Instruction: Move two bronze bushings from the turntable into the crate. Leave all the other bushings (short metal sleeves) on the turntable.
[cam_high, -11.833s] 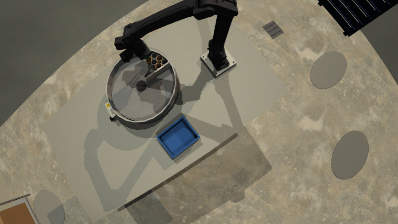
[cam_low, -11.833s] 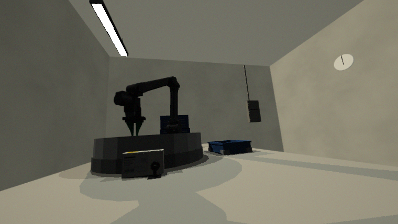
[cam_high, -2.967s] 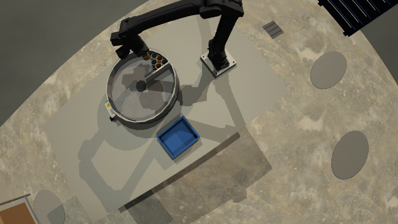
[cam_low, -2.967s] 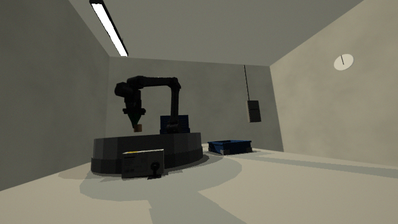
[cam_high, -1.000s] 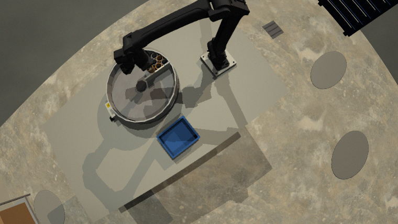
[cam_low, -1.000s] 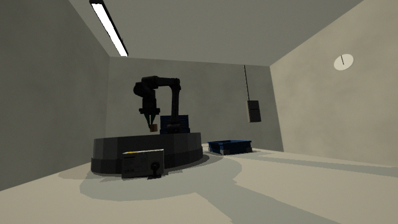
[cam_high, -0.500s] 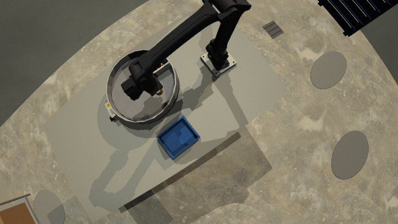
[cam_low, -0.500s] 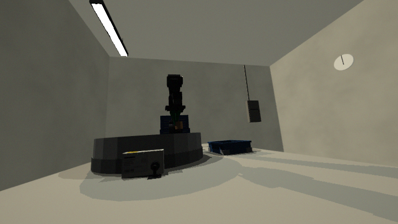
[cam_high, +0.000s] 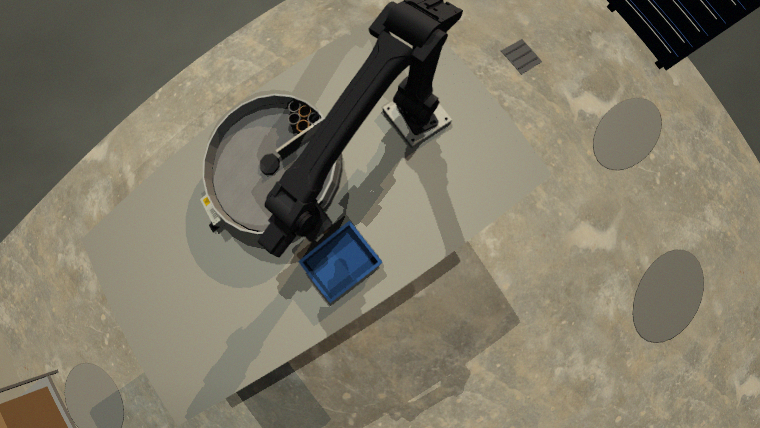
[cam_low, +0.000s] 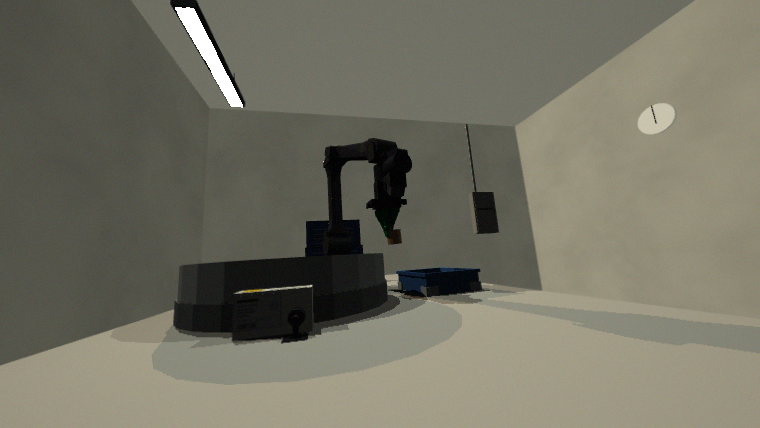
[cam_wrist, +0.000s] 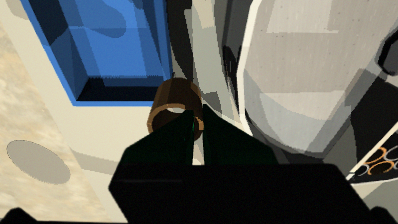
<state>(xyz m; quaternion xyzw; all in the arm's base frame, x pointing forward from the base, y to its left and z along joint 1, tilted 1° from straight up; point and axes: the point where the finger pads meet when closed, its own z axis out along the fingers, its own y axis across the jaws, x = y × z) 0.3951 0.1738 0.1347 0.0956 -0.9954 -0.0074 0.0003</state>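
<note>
My hand is 130 mm above the blue crate, 110 mm to the right of it and 10 mm short of it. Round my hand: turntable: 240 mm to the right, 100 mm below, 70 mm ahead.
</note>
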